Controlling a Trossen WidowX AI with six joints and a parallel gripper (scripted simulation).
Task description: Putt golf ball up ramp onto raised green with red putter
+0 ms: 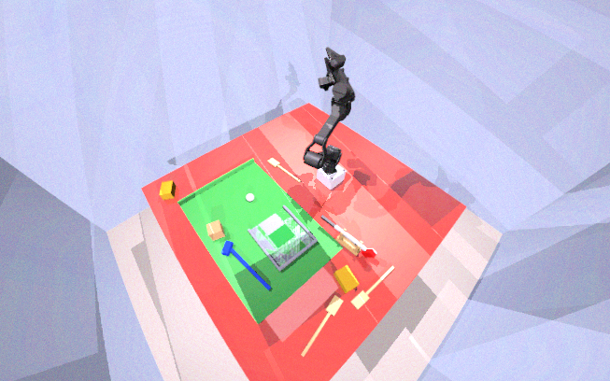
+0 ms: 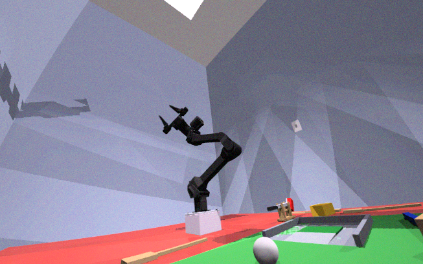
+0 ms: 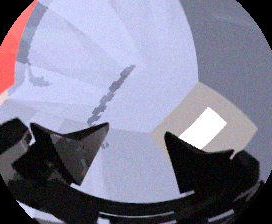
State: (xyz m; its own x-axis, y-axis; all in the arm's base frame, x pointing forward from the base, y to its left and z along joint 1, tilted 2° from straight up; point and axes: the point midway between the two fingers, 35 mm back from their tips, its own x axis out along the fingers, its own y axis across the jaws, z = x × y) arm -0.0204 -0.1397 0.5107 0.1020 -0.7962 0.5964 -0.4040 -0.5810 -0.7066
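Now: the red putter 550 mm below my gripper tip, 540 mm to the left of it and 170 mm ahead of it. Also, from my gripper tip: green mat (610 mm below, 510 mm ahead, 240 mm to the left); then white golf ball (580 mm below, 470 mm ahead, 100 mm to the left); then wooden stand (570 mm below, 550 mm to the left, 170 mm ahead).
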